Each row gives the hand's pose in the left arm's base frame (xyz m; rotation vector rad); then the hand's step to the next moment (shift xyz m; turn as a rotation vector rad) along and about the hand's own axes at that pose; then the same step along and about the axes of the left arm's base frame.
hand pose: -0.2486 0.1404 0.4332 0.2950 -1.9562 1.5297
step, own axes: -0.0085 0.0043 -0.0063 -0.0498 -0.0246 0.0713
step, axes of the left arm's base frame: 0.0064 0.0055 -0.0077 0.0277 -0.0838 -0.0194
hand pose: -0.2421 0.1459 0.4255 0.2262 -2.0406 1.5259
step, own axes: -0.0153 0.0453 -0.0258 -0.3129 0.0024 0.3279
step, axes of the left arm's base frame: 0.0006 0.0358 -0.0409 0.1431 -0.3638 -0.2294
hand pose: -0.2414 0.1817 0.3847 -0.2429 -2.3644 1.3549
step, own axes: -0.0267 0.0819 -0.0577 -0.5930 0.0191 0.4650
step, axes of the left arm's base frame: 0.0447 0.0783 -0.0511 0.3371 -0.5590 -0.3770
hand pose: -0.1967 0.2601 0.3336 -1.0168 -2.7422 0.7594
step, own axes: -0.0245 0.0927 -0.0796 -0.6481 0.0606 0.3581
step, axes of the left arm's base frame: 0.0945 0.0774 0.0246 0.4330 -0.5230 -0.3016
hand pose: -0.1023 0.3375 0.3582 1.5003 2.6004 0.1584
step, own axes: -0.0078 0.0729 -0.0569 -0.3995 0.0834 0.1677
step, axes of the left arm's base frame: 0.0564 0.0283 0.0681 0.2972 -0.3006 -0.1264
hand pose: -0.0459 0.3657 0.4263 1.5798 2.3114 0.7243
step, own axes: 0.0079 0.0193 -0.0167 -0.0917 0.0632 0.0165
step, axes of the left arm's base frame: 0.0046 0.0085 0.0249 0.0931 -0.0620 0.0129
